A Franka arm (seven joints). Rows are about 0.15 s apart.
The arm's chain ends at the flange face. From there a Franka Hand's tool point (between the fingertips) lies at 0.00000 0.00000 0.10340 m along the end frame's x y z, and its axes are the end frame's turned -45 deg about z.
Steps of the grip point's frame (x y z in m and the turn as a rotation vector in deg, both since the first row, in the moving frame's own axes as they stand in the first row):
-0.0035, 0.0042, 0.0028, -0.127, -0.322, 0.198
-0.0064, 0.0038, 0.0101, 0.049, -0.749, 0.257
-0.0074, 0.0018, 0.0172, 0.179, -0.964, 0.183
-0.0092, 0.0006, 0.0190, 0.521, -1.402, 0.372
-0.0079, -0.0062, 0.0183, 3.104, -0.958, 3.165
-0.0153, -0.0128, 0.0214, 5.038, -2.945, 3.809
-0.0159, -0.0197, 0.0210, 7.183, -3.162, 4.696
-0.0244, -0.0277, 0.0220, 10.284, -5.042, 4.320
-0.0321, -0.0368, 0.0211, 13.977, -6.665, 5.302
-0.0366, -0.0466, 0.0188, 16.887, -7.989, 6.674
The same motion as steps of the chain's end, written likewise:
0.0007, 0.0049, 0.0028, -0.317, -0.138, 0.198
-0.0008, 0.0063, 0.0101, -0.495, -0.564, 0.257
-0.0025, 0.0055, 0.0172, -0.555, -0.808, 0.183
-0.0036, 0.0058, 0.0190, -0.623, -1.360, 0.372
-0.0049, 0.0041, 0.0185, 1.517, -2.872, 3.165
-0.0098, 0.0048, 0.0219, 1.480, -5.645, 3.809
-0.0122, 0.0030, 0.0220, 2.843, -7.315, 4.696
-0.0177, 0.0050, 0.0241, 3.707, -10.837, 4.320
-0.0232, 0.0071, 0.0249, 5.170, -14.596, 5.302
-0.0284, 0.0059, 0.0242, 6.292, -17.590, 6.674

